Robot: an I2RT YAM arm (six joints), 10 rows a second.
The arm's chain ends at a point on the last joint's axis. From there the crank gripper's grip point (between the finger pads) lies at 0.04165 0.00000 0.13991 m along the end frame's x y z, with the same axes.
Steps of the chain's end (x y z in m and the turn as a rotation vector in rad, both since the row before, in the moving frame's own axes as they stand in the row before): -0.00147, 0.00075, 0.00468, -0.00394, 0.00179, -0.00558; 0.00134, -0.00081, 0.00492, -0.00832, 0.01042, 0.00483; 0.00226, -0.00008, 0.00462, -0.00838, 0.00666, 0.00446; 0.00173, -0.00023, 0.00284, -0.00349, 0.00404, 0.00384; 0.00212, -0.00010, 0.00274, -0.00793, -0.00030, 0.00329; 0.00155, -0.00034, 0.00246, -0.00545, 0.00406, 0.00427; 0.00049, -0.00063, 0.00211, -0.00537, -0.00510, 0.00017; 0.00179, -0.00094, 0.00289, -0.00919, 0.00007, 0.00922; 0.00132, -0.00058, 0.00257, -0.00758, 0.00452, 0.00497; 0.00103, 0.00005, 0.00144, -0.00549, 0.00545, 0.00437
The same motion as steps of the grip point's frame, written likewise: -0.00122, 0.00107, 0.00460, -0.00394, 0.00179, -0.00558; 0.00279, 0.00056, 0.00447, -0.00832, 0.01042, 0.00483; 0.00319, 0.00128, 0.00433, -0.00838, 0.00666, 0.00446; 0.00229, 0.00042, 0.00267, -0.00349, 0.00404, 0.00384; 0.00208, 0.00115, 0.00275, -0.00793, -0.00030, 0.00329; 0.00212, 0.00060, 0.00229, -0.00545, 0.00406, 0.00427; -0.00022, 0.00013, 0.00232, -0.00537, -0.00510, 0.00017; 0.00179, 0.00073, 0.00288, -0.00919, 0.00007, 0.00922; 0.00195, 0.00069, 0.00238, -0.00758, 0.00452, 0.00497; 0.00179, 0.00100, 0.00121, -0.00549, 0.00545, 0.00437
